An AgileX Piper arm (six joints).
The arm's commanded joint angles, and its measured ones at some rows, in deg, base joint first. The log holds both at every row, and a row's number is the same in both.
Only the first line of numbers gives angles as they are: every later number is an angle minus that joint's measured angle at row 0.
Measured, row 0:
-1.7, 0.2, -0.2, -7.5, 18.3, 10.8
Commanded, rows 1 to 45:
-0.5, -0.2, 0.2, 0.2, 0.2, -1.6
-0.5, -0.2, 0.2, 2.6, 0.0, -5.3
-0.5, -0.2, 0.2, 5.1, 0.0, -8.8
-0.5, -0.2, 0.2, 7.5, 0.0, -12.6
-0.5, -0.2, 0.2, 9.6, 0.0, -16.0
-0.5, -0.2, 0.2, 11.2, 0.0, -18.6
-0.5, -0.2, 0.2, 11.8, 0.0, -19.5
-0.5, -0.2, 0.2, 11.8, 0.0, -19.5
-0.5, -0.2, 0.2, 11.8, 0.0, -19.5
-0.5, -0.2, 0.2, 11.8, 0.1, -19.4
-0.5, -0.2, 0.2, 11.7, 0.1, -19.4
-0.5, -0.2, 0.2, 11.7, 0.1, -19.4
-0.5, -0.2, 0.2, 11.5, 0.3, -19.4
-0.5, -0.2, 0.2, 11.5, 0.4, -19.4
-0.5, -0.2, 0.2, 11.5, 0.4, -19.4
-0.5, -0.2, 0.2, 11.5, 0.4, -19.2
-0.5, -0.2, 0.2, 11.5, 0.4, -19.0
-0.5, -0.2, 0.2, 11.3, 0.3, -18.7
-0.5, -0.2, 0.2, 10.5, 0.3, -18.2
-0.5, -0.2, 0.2, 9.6, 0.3, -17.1
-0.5, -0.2, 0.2, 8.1, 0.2, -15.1
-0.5, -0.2, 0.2, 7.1, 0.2, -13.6
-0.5, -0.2, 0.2, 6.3, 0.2, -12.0
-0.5, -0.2, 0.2, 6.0, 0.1, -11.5
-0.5, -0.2, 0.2, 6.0, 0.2, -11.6
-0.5, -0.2, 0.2, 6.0, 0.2, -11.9
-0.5, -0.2, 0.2, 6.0, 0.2, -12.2
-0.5, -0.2, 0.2, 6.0, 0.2, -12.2
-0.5, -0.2, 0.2, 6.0, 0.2, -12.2
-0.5, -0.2, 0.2, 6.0, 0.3, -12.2
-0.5, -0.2, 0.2, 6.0, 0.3, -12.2
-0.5, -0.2, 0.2, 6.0, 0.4, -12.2
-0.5, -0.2, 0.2, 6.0, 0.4, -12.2
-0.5, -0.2, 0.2, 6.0, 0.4, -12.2
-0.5, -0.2, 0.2, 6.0, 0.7, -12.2
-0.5, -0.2, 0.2, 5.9, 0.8, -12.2
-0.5, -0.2, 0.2, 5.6, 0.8, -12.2
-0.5, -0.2, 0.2, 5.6, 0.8, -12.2
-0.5, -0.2, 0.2, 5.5, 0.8, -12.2
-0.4, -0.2, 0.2, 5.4, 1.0, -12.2
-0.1, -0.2, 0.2, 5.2, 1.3, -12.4
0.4, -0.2, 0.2, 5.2, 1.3, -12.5
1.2, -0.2, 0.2, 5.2, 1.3, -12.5
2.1, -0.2, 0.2, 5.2, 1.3, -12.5
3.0, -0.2, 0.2, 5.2, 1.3, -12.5
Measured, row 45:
0.4, 0.0, 0.0, 5.9, 1.0, -12.3
